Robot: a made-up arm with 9 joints. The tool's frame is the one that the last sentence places.
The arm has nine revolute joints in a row. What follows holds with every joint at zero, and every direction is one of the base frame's. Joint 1 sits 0.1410 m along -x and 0.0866 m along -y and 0.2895 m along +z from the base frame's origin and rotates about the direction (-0.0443, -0.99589, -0.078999). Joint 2 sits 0.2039 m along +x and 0.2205 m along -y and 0.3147 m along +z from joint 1 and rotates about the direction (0.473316, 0.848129, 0.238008). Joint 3 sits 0.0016 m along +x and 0.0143 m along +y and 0.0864 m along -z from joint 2 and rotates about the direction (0.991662, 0.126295, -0.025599). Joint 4 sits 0.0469 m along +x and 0.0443 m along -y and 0.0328 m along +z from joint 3 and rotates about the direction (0.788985, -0.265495, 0.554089). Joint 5 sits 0.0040 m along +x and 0.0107 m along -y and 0.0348 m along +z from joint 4 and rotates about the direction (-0.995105, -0.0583, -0.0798). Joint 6 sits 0.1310 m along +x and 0.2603 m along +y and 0.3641 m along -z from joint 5 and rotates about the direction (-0.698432, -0.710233, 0.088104). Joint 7 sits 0.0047 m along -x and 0.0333 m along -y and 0.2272 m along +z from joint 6 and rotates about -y. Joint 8 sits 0.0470 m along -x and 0.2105 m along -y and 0.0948 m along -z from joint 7 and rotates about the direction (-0.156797, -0.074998, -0.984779). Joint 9 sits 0.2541 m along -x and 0.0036 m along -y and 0.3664 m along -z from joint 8 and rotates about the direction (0.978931, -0.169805, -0.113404). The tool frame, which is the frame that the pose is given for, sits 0.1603 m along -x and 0.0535 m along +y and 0.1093 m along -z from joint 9; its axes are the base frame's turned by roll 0.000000, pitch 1.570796 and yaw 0.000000 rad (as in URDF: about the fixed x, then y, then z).
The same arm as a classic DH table. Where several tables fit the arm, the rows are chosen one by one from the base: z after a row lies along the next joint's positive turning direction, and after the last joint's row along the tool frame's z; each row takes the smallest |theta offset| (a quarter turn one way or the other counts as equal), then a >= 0, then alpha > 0; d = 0 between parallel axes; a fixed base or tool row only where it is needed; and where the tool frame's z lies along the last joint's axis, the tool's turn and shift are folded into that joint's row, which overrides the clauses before.
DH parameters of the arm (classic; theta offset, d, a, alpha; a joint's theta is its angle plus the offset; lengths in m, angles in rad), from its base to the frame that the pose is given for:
base (fixed): -0.0445 0.2969 -0.1370 1.6499
joint 1: -1.2010 0.8823 -0.2309 -2.6560
joint 2: 0.4980 0.6663 0.0864 0.9638
joint 3: -1.3188 -0.0050 0.0240 0.7456
joint 4: -0.0018 0.1416 -0.0092 2.5216
joint 5: -0.7894 0.2746 0.3118 -0.7534
joint 6: -0.3024 -0.4305 -0.2248 -0.7810
joint 7: 1.5384 0.2028 -0.0315 1.4957
joint 8: -1.3974 0.4966 -0.0072 -1.5999
joint 9: -0.8909 -0.1157 0.1206 -0.2056
tool (fixed): -0.5888 -0.2380 0.0000 0.0000

